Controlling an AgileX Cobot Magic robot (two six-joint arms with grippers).
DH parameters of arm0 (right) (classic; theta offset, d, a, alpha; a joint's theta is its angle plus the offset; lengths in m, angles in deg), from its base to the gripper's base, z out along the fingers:
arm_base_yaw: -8.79 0.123 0 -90
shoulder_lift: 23.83 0 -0.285 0
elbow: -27.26 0 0.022 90
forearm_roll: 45.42 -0.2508 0 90
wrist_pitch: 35.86 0 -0.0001 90
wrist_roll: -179 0.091 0 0
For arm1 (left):
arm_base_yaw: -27.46 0.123 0 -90
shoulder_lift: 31.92 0 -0.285 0
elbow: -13.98 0 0.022 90
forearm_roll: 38.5 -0.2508 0 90
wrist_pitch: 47.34 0 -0.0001 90
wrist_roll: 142.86 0.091 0 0
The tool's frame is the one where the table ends.
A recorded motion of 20 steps. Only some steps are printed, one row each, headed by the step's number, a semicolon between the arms.
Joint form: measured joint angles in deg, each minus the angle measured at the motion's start. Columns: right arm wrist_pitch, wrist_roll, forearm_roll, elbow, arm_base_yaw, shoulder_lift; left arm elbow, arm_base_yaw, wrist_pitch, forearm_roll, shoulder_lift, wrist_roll.
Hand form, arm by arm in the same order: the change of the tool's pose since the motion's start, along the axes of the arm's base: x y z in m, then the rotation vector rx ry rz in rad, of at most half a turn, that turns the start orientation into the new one. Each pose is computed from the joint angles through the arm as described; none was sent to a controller.
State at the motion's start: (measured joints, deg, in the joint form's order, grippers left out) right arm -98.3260 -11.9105 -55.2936 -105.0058 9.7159 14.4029; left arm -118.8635 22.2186 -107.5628 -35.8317 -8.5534 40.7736
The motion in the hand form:
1: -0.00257 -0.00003 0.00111 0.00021 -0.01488 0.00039; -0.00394 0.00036 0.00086 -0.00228 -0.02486 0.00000
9: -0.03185 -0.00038 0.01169 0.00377 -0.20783 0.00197; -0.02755 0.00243 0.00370 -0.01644 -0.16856 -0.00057
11: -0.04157 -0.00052 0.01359 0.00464 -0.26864 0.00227; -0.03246 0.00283 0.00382 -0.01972 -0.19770 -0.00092
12: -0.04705 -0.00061 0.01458 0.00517 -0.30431 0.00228; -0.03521 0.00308 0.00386 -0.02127 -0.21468 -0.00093
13: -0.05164 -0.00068 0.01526 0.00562 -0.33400 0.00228; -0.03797 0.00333 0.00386 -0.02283 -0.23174 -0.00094
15: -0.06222 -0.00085 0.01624 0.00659 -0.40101 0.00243; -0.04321 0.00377 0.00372 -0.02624 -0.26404 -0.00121
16: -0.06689 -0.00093 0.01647 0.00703 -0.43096 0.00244; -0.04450 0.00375 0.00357 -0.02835 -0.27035 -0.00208
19: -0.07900 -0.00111 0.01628 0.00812 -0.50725 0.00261; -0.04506 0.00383 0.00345 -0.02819 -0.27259 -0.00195
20: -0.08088 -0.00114 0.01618 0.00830 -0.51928 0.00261; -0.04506 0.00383 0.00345 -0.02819 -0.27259 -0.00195
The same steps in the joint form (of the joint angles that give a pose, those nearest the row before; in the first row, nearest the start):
1: -0.13 -0.01 -0.01 0.00 -0.01 -0.98; 0.00 0.00 0.00 0.00 -1.43 0.00
9: -0.39 -0.04 -0.06 0.02 0.01 -12.31; 0.00 0.00 -0.14 0.07 -9.84 0.00
11: -0.49 -0.05 -0.07 0.06 0.00 -15.93; 0.00 0.00 -0.19 0.10 -11.57 0.00
12: -0.49 -0.05 -0.06 0.06 0.00 -17.98; 0.00 0.00 -0.19 0.10 -12.55 0.00
13: -0.49 -0.05 -0.07 0.06 -0.01 -19.68; 0.00 0.00 -0.19 0.11 -13.53 0.00
15: -0.54 -0.04 -0.06 0.06 0.00 -23.56; 0.00 0.00 -0.19 0.13 -15.39 0.00
16: -0.54 -0.04 -0.06 0.06 0.00 -25.28; 0.00 0.00 -0.26 0.23 -15.83 0.00
19: -0.59 -0.05 -0.07 0.08 0.00 -29.72; 0.00 0.00 -0.31 0.21 -16.01 0.00
20: -0.59 -0.05 -0.07 0.08 0.00 -30.41; 0.00 0.00 -0.31 0.21 -16.01 0.00

